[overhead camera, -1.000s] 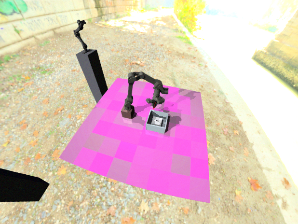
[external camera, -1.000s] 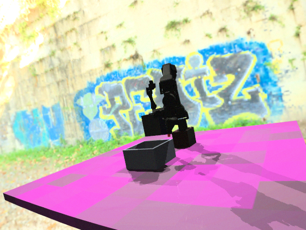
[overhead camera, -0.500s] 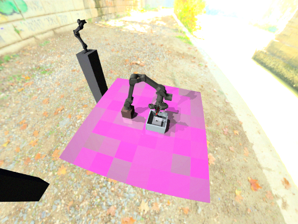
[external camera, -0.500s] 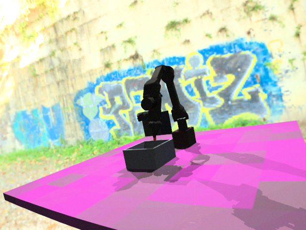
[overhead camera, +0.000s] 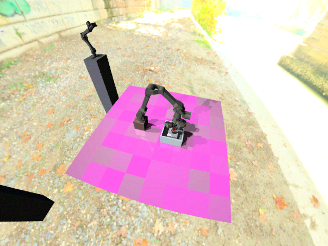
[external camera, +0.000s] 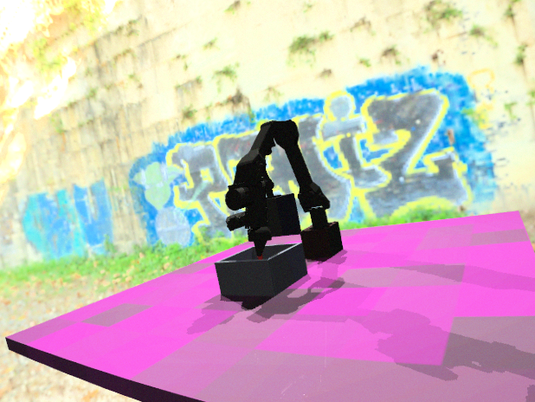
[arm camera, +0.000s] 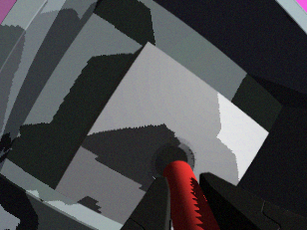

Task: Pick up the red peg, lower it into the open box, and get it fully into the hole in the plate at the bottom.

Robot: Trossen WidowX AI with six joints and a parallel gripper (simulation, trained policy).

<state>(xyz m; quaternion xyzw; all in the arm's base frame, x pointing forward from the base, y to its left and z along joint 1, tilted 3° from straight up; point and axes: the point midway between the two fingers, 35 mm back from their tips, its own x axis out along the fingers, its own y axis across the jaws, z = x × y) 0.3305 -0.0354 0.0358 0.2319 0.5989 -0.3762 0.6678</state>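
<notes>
Right now the red peg is 20 mm above my gripper tip and 10 mm to the left of it. From my gripper tip the other things lie so: grey box (60 mm below); then plate (40 mm below).
</notes>
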